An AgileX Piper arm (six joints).
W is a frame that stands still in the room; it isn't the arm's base.
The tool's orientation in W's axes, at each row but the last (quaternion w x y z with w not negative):
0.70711 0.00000 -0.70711 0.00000
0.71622 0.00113 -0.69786 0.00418
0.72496 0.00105 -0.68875 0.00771
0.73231 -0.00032 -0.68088 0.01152
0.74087 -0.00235 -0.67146 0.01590
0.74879 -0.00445 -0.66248 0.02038
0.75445 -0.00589 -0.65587 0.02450
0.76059 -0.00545 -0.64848 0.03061
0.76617 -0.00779 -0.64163 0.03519
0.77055 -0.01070 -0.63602 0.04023
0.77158 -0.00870 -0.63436 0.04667
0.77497 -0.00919 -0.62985 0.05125
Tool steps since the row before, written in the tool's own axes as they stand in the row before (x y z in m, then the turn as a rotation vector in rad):
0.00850 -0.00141 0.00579 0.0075 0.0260 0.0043
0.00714 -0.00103 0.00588 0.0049 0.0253 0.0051
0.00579 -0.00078 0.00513 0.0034 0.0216 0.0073
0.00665 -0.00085 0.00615 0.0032 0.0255 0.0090
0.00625 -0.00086 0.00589 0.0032 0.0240 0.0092
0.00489 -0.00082 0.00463 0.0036 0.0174 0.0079
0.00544 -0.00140 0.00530 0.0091 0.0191 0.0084
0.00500 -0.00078 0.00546 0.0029 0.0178 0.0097
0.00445 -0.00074 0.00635 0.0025 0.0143 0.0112
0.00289 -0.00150 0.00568 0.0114 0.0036 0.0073
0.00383 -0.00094 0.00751 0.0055 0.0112 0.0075
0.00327 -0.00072 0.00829 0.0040 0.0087 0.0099
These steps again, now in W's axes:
-0.00579 -0.00141 0.00850 -0.0043 0.0260 0.0075
-0.00568 -0.00104 0.00729 -0.0052 0.0253 0.0049
-0.00482 -0.00079 0.00605 -0.0074 0.0215 0.0036
-0.00564 -0.00083 0.00709 -0.0092 0.0254 0.0034
-0.00523 -0.00080 0.00682 -0.0093 0.0239 0.0035
-0.00398 -0.00074 0.00544 -0.0078 0.0174 0.0040
-0.00445 -0.00128 0.00618 -0.0076 0.0193 0.0094
-0.00457 -0.00068 0.00584 -0.0098 0.0176 0.0035
-0.00544 -0.00066 0.00554 -0.0112 0.0141 0.0036
-0.00496 -0.00147 0.00402 -0.0052 0.0042 0.0123
-0.00657 -0.00096 0.00528 -0.0070 0.0113 0.0060
-0.00739 -0.00084 0.00496 -0.0095 0.0085 0.0053

